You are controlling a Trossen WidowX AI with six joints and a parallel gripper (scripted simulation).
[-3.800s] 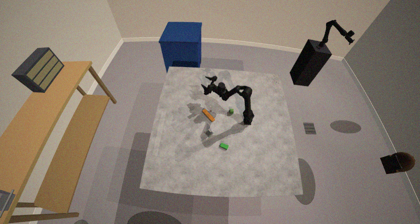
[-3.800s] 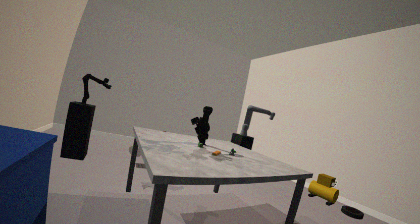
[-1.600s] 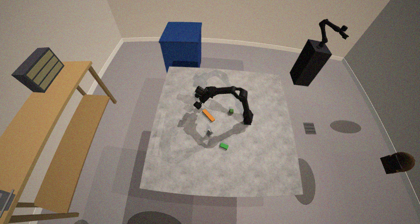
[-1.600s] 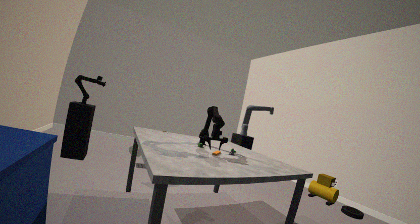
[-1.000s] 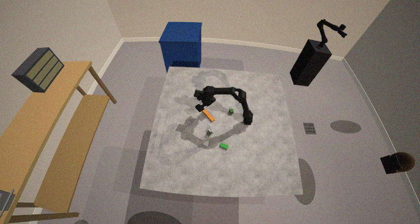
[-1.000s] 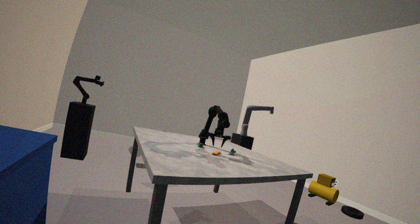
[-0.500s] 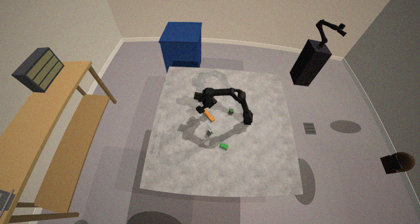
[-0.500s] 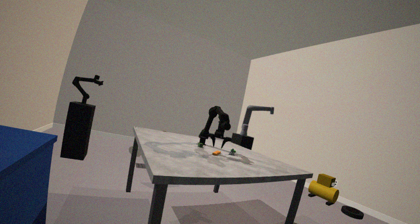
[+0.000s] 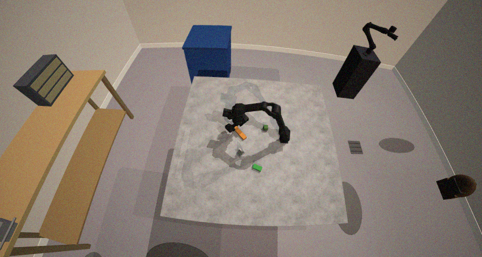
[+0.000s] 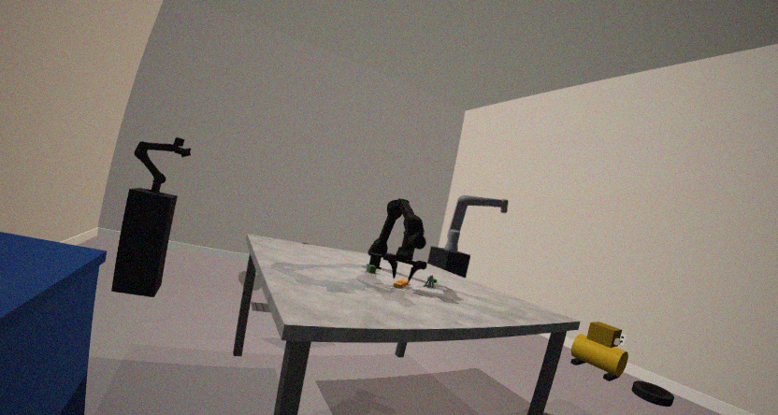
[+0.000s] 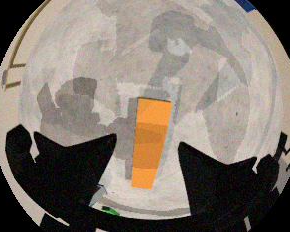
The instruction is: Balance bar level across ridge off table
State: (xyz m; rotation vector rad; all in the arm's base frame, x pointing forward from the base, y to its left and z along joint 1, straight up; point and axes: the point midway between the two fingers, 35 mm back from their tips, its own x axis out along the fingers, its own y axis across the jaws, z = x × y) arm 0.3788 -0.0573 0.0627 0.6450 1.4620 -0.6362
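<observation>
Right now my gripper tip is 2 cm to the right of the orange bar, 2 cm past it and 2 cm above it. Also, from my gripper tip: green cube: 23 cm behind, 3 cm to the right, 1 cm below.
</observation>
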